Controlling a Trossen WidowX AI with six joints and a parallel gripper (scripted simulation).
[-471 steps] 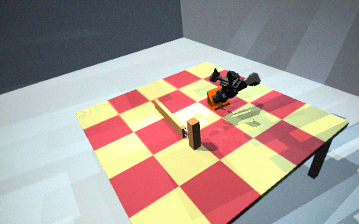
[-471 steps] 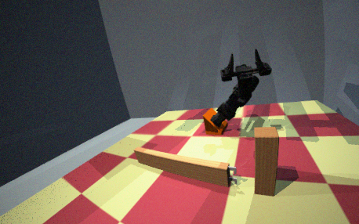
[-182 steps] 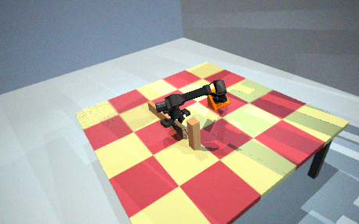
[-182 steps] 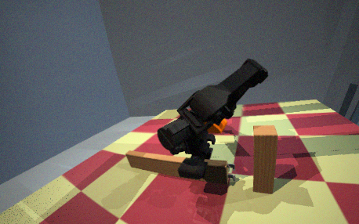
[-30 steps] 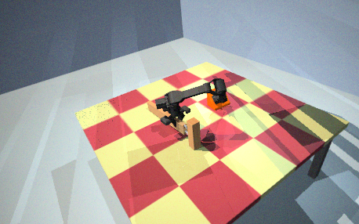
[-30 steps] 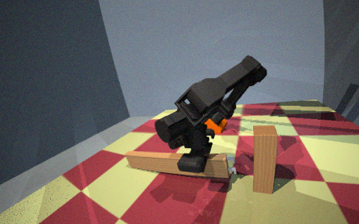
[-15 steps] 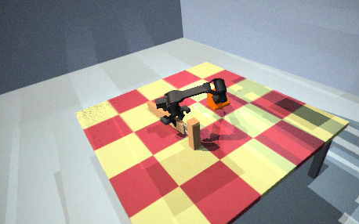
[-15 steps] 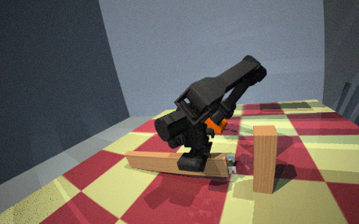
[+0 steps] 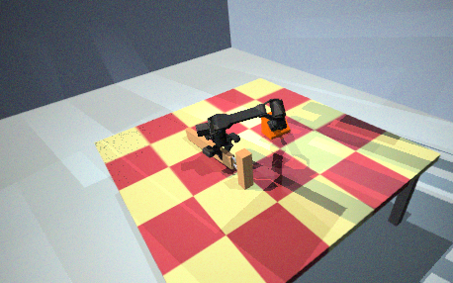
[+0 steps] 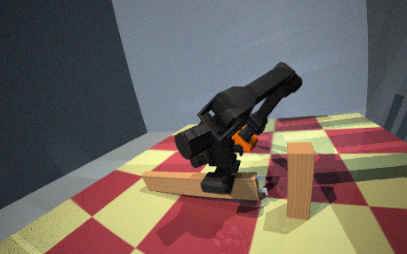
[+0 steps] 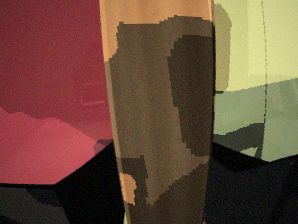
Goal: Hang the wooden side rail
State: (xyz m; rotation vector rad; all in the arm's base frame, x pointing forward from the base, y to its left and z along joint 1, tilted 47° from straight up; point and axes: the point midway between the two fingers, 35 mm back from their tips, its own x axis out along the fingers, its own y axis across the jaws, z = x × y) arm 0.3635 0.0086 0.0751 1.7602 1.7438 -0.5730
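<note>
Now: the wooden headboard post 17 cm to the left of my gripper tip, 4 cm above it and 1 cm behind it.
</note>
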